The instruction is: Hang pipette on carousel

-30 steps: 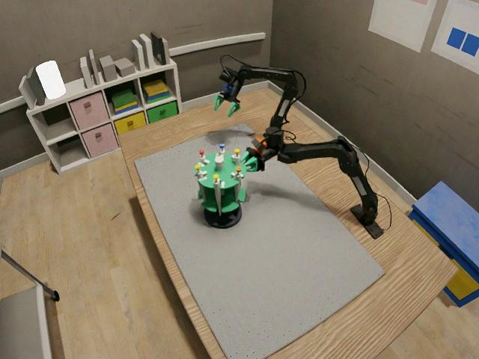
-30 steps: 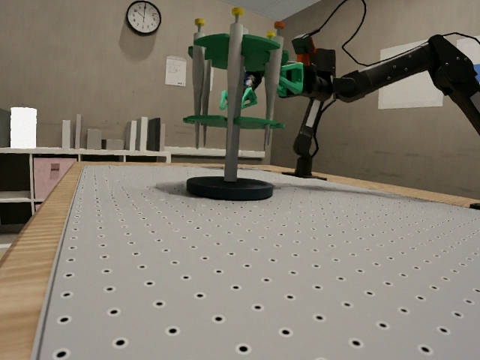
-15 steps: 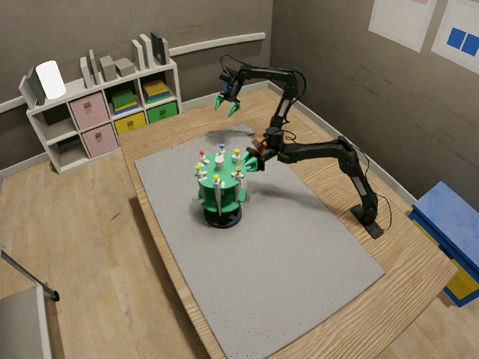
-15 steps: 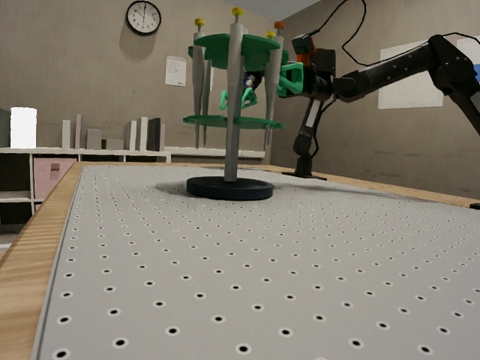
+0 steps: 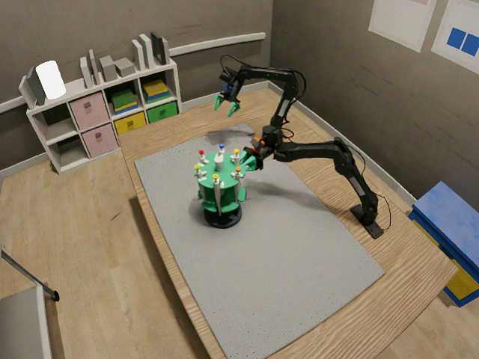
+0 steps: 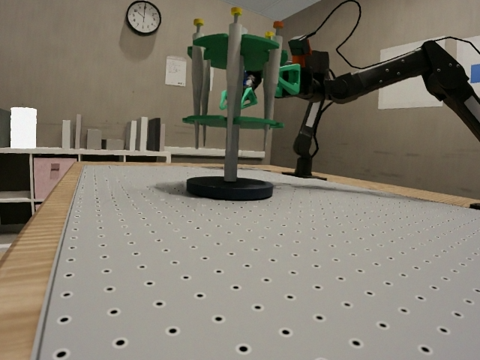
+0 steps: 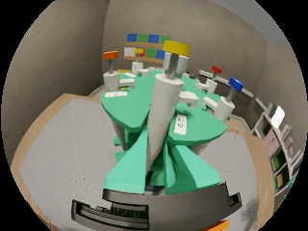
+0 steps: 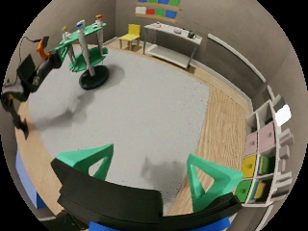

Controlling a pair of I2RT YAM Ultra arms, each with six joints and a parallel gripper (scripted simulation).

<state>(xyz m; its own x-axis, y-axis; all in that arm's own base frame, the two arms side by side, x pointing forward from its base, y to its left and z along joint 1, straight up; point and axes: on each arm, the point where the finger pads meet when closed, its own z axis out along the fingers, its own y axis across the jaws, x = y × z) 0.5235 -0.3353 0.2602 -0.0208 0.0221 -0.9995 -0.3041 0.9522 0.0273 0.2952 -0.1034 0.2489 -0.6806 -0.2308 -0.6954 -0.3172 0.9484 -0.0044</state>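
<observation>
Now: left hand 2 cm above the hand pipette, 1 cm to the left of it and 1 cm short of it.
</observation>
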